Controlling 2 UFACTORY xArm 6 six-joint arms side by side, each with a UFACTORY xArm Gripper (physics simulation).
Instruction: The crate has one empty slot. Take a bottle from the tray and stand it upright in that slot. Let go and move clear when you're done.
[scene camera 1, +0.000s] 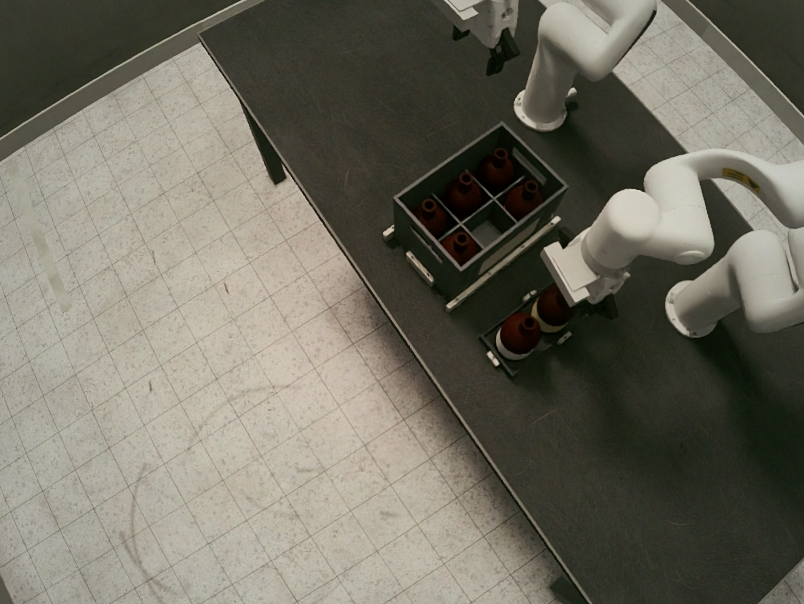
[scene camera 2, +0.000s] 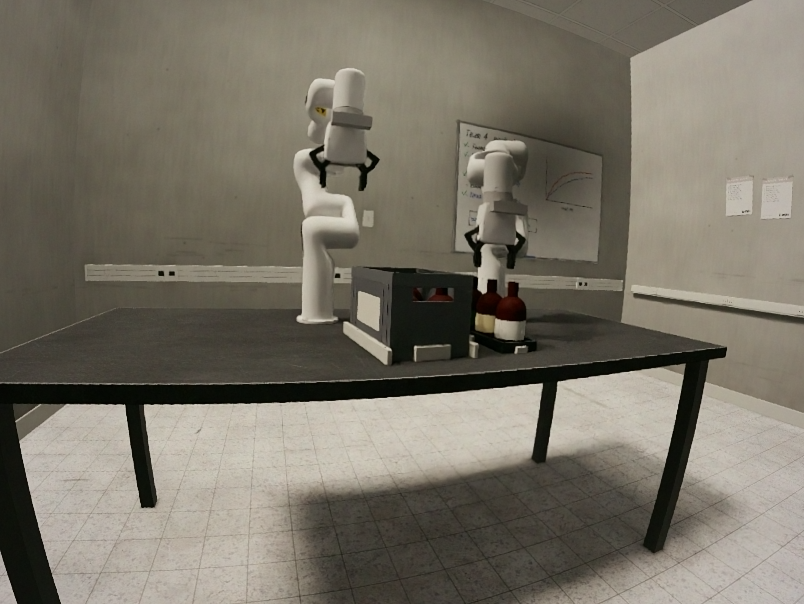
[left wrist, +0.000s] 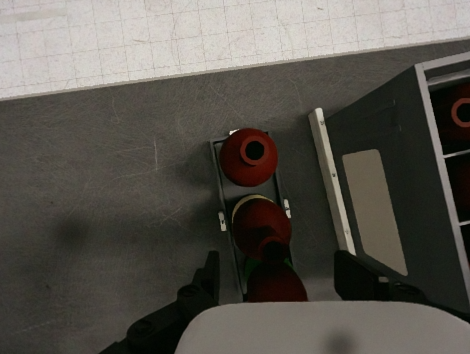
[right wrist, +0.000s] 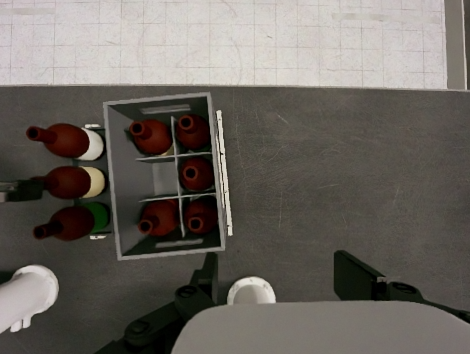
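Seen in the pictures: left gripper, fingertip midpoint: (scene camera 2: 494, 268) (left wrist: 276, 270) (right wrist: 14, 185); right gripper, fingertip midpoint: (scene camera 1: 477, 54) (scene camera 2: 342, 189) (right wrist: 275, 271); left arm's base, origin of the base link: (scene camera 1: 691, 309) (right wrist: 35, 287); right arm's base, origin of the base link: (scene camera 1: 539, 110) (scene camera 2: 317, 320) (right wrist: 250, 299).
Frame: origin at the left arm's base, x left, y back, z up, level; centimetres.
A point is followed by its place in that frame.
The grey crate (scene camera 1: 402, 224) @(x -39.3, y -49.7, z 10.6 cm) (scene camera 2: 428, 325) @(x -33.9, y -48.4, z 7.1 cm) (left wrist: 420, 200) @(x -26.7, y -34.7, z 15.4 cm) (right wrist: 122, 200) @(x -28.6, y -29.4, z 15.4 cm) holds several dark red bottles; its empty slot (scene camera 1: 487, 230) @(x -34.7, y -32.2, z 0.8 cm) (right wrist: 165, 179) @(x -30.8, y -33.4, z 0.8 cm) is the middle one on the tray side. The tray (scene camera 1: 510, 370) @(x -6.5, y -42.7, z 2.6 cm) (left wrist: 215, 165) @(x -6.4, y -38.7, z 2.5 cm) holds three upright bottles: white-labelled (scene camera 1: 519, 334) @(x -10.6, y -40.8, z 12.4 cm) (scene camera 2: 511, 318) @(x -12.7, y -42.6, z 7.8 cm) (left wrist: 248, 165) @(x -10.8, y -38.1, z 13.9 cm) (right wrist: 70, 141) @(x -14.1, y -39.1, z 11.3 cm), cream-labelled (scene camera 1: 552, 308) @(x -12.2, y -32.7, z 11.9 cm) (scene camera 2: 489, 315) @(x -14.4, y -33.7, z 7.0 cm) (left wrist: 260, 225) @(x -12.2, y -31.7, z 12.5 cm) (right wrist: 70, 182) @(x -15.5, y -30.8, z 11.6 cm) and green-labelled (left wrist: 276, 287) @(x -14.1, y -24.4, z 11.6 cm) (right wrist: 72, 222) @(x -17.1, y -22.9, z 11.7 cm). My left gripper (scene camera 2: 495, 265) @(x -12.4, y -30.1, z 18.9 cm) (left wrist: 276, 270) @(x -12.4, y -30.1, z 18.9 cm) is open and empty, above the green-labelled end. My right gripper (scene camera 1: 477, 52) @(x -51.7, y -30.0, z 36.0 cm) (scene camera 2: 342, 187) @(x -51.7, y -30.0, z 36.0 cm) (right wrist: 275, 271) @(x -51.7, y -30.0, z 36.0 cm) is open and empty, high beyond the crate.
A pale strip (scene camera 1: 503, 263) @(x -26.1, y -33.6, z 3.0 cm) (left wrist: 332, 175) @(x -25.2, y -37.1, z 3.0 cm) (right wrist: 225, 175) lies along each long side of the crate. Small pale blocks flank the tray. The crate wall stands beside the tray, near one left finger in the left wrist view. The table edge (left wrist: 150, 81) @(x 5.1, y -53.5, z 0.0 cm) runs past the tray's far end.
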